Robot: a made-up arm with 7 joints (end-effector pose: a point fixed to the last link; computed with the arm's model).
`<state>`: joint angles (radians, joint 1 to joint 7).
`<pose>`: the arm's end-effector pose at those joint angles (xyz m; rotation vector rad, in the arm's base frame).
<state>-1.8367 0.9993 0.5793 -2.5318 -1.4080 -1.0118 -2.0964</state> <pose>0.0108 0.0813 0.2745 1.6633 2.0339 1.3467</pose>
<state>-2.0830 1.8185 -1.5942 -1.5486 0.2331 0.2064 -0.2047</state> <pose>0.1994 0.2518 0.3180 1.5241 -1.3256 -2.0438</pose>
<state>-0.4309 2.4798 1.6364 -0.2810 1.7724 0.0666 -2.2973</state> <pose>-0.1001 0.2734 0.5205 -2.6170 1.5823 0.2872</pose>
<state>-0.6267 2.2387 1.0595 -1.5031 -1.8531 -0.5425 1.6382</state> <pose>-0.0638 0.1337 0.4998 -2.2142 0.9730 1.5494</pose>
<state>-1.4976 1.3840 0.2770 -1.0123 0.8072 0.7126 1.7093</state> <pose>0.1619 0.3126 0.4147 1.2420 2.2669 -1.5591</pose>
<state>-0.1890 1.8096 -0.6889 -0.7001 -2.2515 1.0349 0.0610</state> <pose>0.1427 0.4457 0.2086 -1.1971 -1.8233 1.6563</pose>
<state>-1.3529 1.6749 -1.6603 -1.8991 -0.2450 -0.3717 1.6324</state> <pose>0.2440 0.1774 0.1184 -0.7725 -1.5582 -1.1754</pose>
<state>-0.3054 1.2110 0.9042 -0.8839 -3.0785 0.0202 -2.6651</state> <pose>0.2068 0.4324 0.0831 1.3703 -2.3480 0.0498</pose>
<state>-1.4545 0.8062 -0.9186 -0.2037 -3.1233 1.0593 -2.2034</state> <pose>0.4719 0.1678 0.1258 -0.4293 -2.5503 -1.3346</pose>
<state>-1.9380 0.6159 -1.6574 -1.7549 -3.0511 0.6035 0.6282</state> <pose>0.3428 -0.2122 0.2016 -1.0612 -0.1342 0.1922</pose>
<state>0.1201 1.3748 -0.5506 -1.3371 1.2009 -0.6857 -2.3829</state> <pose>0.1904 0.3876 -0.0910 1.2239 -0.2285 -2.6606</pose>
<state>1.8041 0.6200 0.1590 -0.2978 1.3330 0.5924 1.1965</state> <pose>-0.4896 0.1331 0.1792 2.3688 0.4702 1.3914</pose>
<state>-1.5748 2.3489 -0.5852 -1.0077 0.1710 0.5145 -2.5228</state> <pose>-0.1731 0.3096 0.4078 1.0103 1.3951 -1.0387</pose>
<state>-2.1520 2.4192 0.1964 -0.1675 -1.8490 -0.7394 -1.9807</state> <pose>-0.2928 0.4296 0.1336 0.9061 1.3444 -1.3420</pose>
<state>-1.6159 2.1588 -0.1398 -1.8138 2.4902 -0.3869 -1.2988</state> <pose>-0.0586 0.1506 0.4185 -0.8682 2.0337 0.7057</pose>
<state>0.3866 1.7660 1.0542 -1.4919 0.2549 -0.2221 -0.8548</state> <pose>0.1906 0.3315 0.3227 -2.0422 0.7424 2.1623</pose>
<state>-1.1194 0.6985 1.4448 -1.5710 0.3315 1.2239 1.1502</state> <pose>0.2402 0.3084 0.1479 0.7730 2.0845 -2.1143</pose>
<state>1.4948 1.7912 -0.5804 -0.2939 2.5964 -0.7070 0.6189</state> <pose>-0.0178 0.4878 0.1801 1.7147 -1.5687 -0.3803</pose>
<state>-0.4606 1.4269 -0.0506 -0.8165 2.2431 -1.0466 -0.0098</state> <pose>0.2666 0.4114 0.1526 -0.9516 2.3699 -0.9151</pose>
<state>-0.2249 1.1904 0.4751 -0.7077 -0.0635 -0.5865 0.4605</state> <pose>0.2111 0.4357 0.0007 1.0570 -2.2190 -0.8032</pose>
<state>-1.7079 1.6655 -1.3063 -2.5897 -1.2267 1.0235 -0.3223</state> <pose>0.1634 0.0766 0.2324 -2.0435 0.5066 1.1861</pose>
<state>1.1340 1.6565 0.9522 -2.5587 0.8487 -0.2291 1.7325</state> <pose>0.1426 0.1579 0.1337 -1.2507 -1.6286 0.2170</pose>
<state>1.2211 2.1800 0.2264 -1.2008 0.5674 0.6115 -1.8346</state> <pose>0.2691 0.3870 0.1303 -0.2876 1.5740 -2.1704</pose>
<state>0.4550 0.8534 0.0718 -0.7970 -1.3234 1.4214 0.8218</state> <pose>-0.0373 0.3673 -0.2522 1.7244 0.2652 -0.9094</pose>
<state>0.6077 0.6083 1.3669 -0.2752 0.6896 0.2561 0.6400</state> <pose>-0.2385 0.2955 -0.2393 1.5067 -0.9540 1.8775</pose>
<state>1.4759 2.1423 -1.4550 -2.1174 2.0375 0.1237 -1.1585</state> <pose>-0.0999 0.2422 0.1362 -0.8077 0.5754 -0.0096</pose>
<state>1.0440 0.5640 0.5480 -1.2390 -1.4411 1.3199 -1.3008</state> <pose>-0.2224 0.2566 -0.1516 -0.1499 2.0324 -0.9664</pose>
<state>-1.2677 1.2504 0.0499 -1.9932 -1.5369 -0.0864 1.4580</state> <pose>0.2325 0.1107 0.3335 -1.0620 1.6598 1.2759</pose>
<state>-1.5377 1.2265 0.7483 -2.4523 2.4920 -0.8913 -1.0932</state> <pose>0.0030 0.1102 0.3057 0.4460 1.3584 -0.2441</pose>
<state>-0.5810 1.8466 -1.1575 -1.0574 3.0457 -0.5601 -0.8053</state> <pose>0.2137 0.3994 0.1471 1.1866 -1.8994 0.2528</pose>
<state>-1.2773 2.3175 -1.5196 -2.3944 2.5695 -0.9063 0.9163</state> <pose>0.0804 0.1802 0.2193 -0.8470 -2.3299 1.4942</pose>
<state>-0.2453 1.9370 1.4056 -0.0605 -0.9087 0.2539 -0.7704</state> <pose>-0.0047 0.4491 0.2766 1.5604 -0.1084 -0.5622</pose>
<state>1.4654 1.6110 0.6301 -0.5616 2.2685 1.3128 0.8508</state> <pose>-0.0244 0.4895 0.1715 0.7896 -0.6614 1.9144</pose>
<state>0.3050 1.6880 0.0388 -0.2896 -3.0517 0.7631 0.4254</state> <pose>0.0495 0.4832 0.1936 -0.2847 -2.0919 2.0243</pose>
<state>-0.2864 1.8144 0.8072 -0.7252 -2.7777 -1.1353 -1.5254</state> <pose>0.1145 0.4163 0.3746 1.0033 -2.1403 1.9694</pose>
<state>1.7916 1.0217 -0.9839 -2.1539 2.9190 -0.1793 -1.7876</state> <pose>-0.2808 -0.0051 0.0285 -0.4274 -0.1820 0.7559</pose>
